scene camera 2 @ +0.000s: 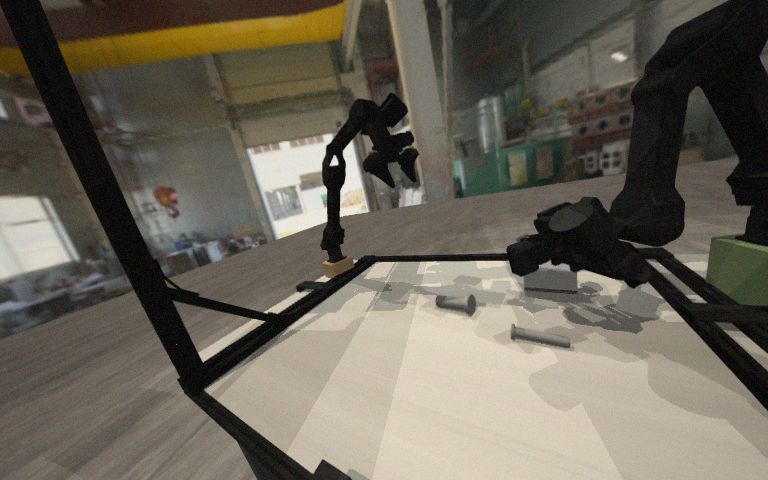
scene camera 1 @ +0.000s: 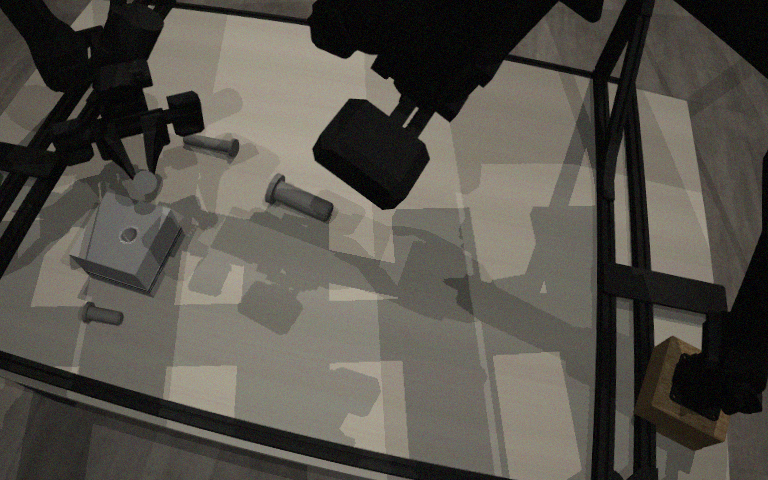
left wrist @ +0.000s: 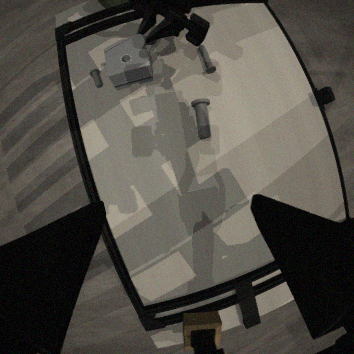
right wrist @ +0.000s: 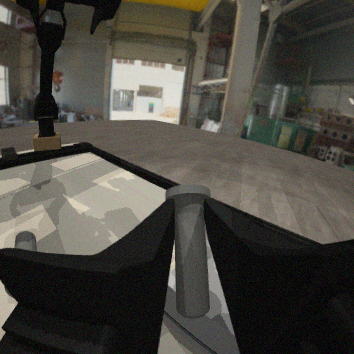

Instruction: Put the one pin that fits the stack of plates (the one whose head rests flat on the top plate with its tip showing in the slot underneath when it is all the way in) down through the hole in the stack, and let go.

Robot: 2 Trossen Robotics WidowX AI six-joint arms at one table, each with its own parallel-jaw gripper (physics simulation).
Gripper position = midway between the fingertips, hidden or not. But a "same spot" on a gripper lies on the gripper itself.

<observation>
My right gripper shows in scene camera 2 (525, 238), in scene camera 1, in the left wrist view (141, 38) and in the right wrist view. One and the same spot on my right gripper: (scene camera 1: 154, 127) is (right wrist: 90, 255).
</observation>
